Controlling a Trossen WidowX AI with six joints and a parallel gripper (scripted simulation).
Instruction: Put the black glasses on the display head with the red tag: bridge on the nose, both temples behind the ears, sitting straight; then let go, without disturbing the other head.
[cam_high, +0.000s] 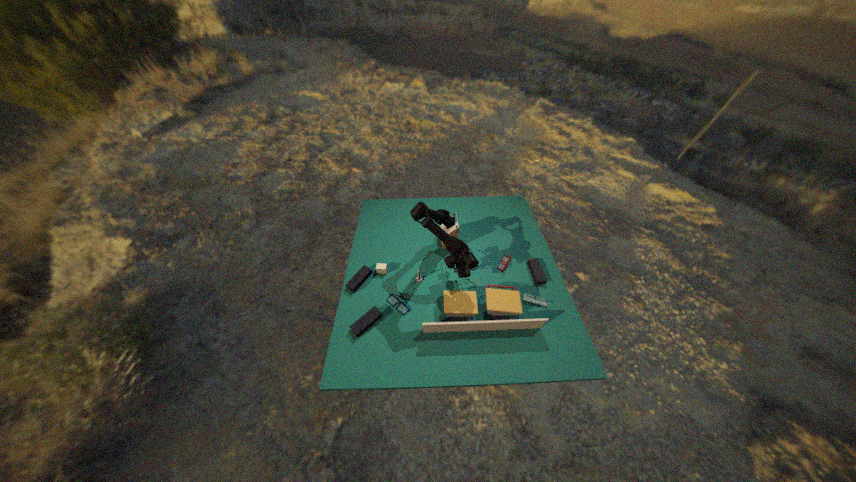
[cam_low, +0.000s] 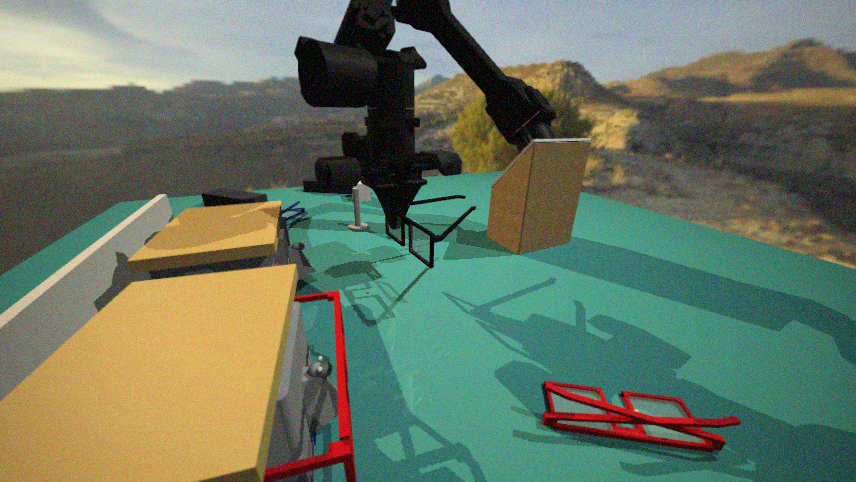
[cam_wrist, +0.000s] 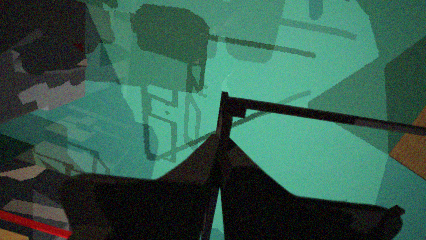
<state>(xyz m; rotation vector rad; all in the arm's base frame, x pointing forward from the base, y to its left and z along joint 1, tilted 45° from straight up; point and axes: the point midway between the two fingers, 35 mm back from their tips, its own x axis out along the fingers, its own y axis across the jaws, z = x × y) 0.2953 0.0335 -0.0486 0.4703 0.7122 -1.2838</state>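
The small white stand lies 23 cm to the right of my gripper tip, 5 cm below it and 3 cm ahead of it. Also, from my gripper tip: white board (30 cm ahead, 12 cm to the left, 2 cm below); then white cube (46 cm to the right, 5 cm below, 1 cm behind).
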